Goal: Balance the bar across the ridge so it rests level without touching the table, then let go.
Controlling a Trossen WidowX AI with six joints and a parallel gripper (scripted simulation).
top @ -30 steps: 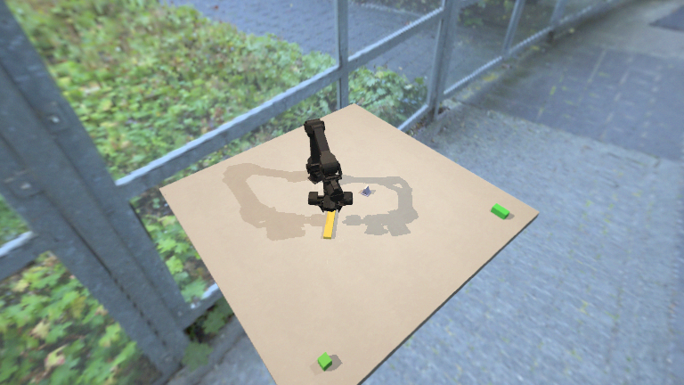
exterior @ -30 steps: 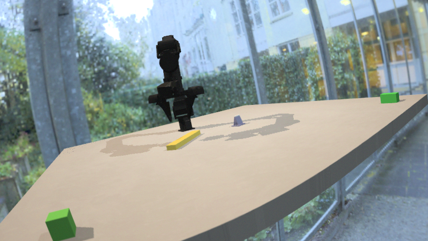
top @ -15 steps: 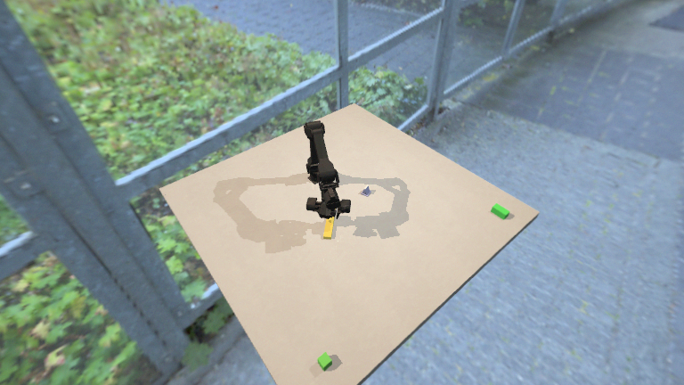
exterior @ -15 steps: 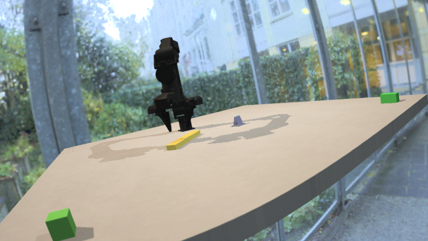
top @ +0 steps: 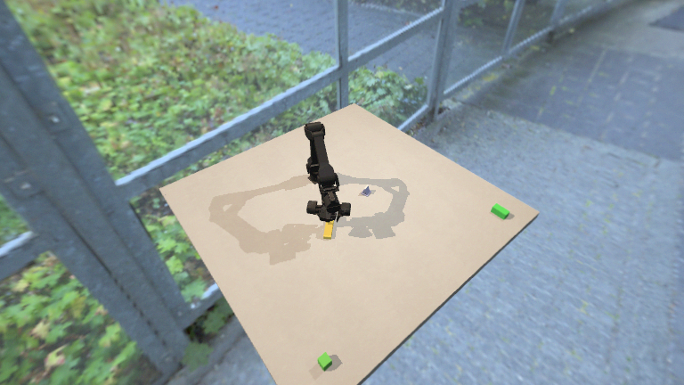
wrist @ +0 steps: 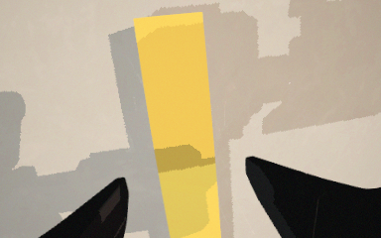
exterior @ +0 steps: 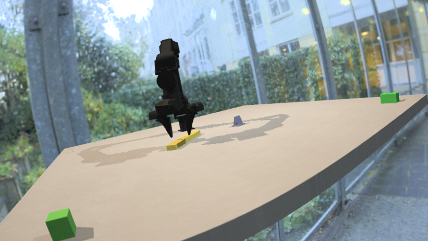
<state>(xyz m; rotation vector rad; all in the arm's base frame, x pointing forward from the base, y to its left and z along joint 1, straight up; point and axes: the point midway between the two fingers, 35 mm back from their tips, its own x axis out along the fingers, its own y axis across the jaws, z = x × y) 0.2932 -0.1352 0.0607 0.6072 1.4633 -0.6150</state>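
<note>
My gripper tip is 2 cm to the right of the yellow bar, 2 cm past it and 2 cm above it. Round my gripper tip: green cube 45 cm ahead, 36 cm to the right, 1 cm below.
</note>
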